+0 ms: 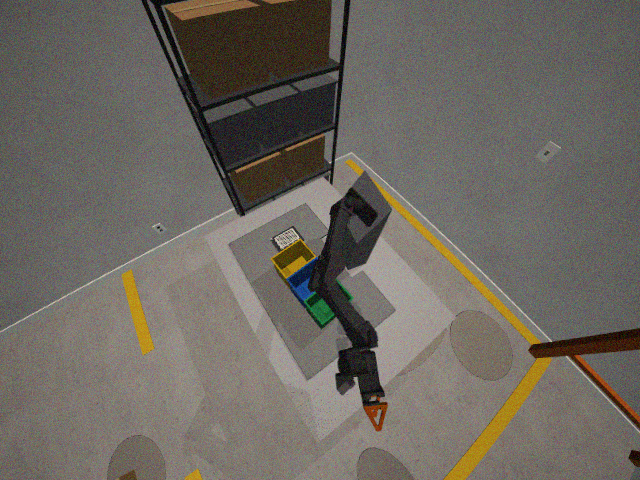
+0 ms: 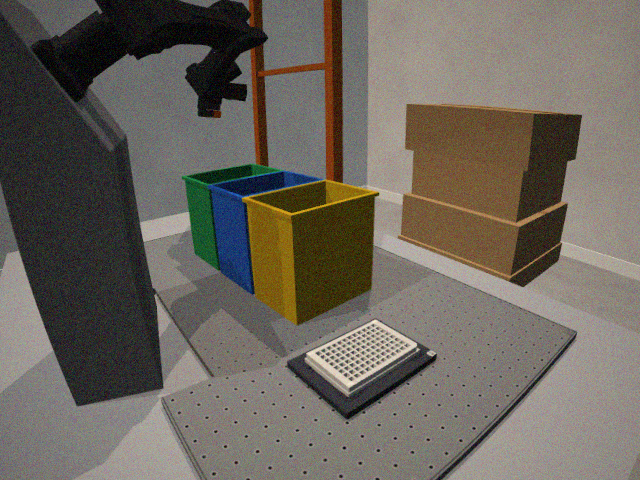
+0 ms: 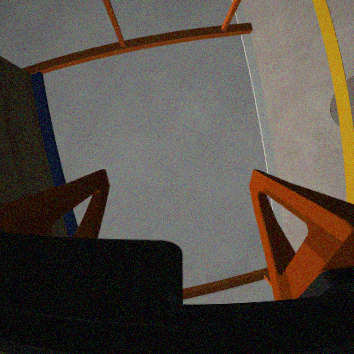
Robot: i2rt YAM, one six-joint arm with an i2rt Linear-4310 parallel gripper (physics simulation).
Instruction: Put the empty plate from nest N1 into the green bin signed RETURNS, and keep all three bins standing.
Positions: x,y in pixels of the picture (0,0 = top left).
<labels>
A yellow bin (image 2: 311,245): 56 cm from the lens. A green bin (image 2: 200,205): 80 cm from the lens. The marked spots on the green bin and the yellow bin are 31 cm apart.
</labels>
